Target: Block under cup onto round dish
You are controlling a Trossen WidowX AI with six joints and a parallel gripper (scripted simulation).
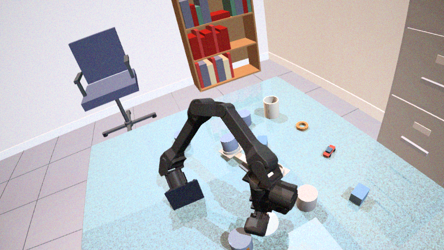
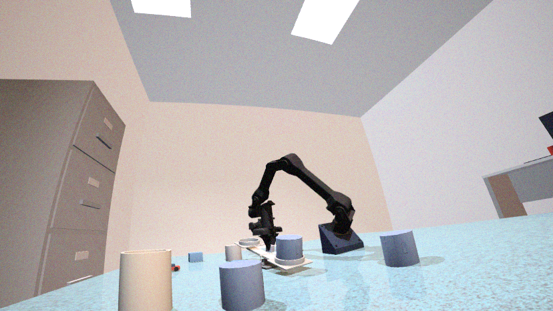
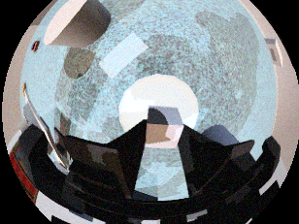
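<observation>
My gripper tip is now 2 cm above the white round dish. Also, from my gripper tip: small red car 39 cm ahead, 18 cm to the left, 1 cm below; block 1 cm above; small balance 6 cm ahead, 26 cm to the left.
</observation>
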